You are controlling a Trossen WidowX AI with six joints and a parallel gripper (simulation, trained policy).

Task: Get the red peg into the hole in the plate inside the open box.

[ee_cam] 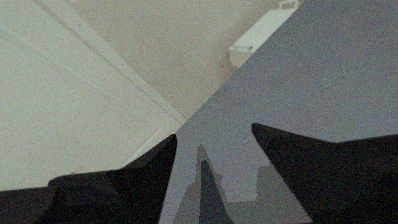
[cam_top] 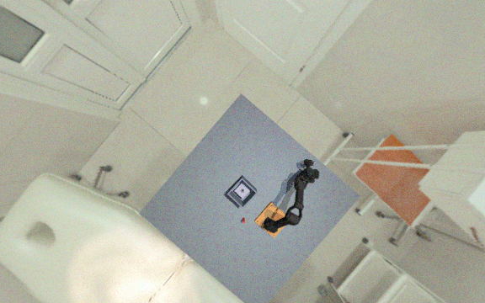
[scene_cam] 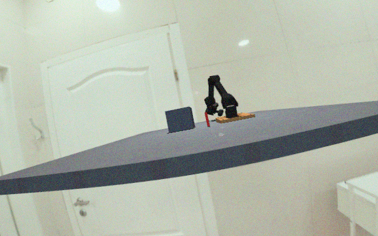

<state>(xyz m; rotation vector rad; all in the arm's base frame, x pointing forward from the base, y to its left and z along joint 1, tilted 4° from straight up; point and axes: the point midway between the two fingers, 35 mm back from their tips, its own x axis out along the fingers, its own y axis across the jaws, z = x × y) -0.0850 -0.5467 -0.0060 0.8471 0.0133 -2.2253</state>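
My gripper tip is now 65 cm to the right of the red peg and 29 cm short of it. Round my gripper tip: pale plate 44 cm to the left, 42 cm ahead, 1 cm above.
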